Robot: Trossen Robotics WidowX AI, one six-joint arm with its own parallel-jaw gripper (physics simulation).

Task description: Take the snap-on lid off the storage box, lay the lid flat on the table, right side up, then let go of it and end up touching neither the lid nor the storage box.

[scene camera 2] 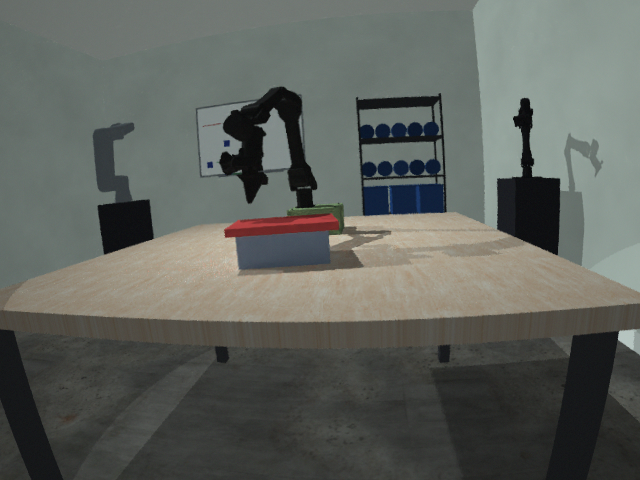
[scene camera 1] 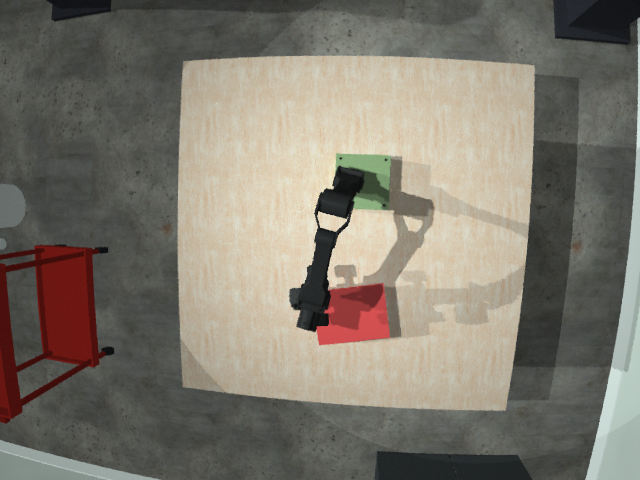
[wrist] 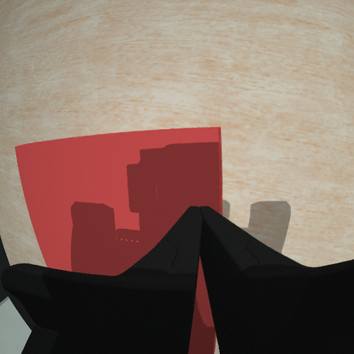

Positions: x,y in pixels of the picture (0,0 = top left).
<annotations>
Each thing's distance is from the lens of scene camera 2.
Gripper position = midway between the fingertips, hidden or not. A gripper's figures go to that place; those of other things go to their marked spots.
gripper (scene camera 2: pixel 249 203): 0.97 m
red lid (scene camera 2: pixel 320 222): 0.78 m
blue-grey storage box (scene camera 2: pixel 304 248): 0.81 m
</annotations>
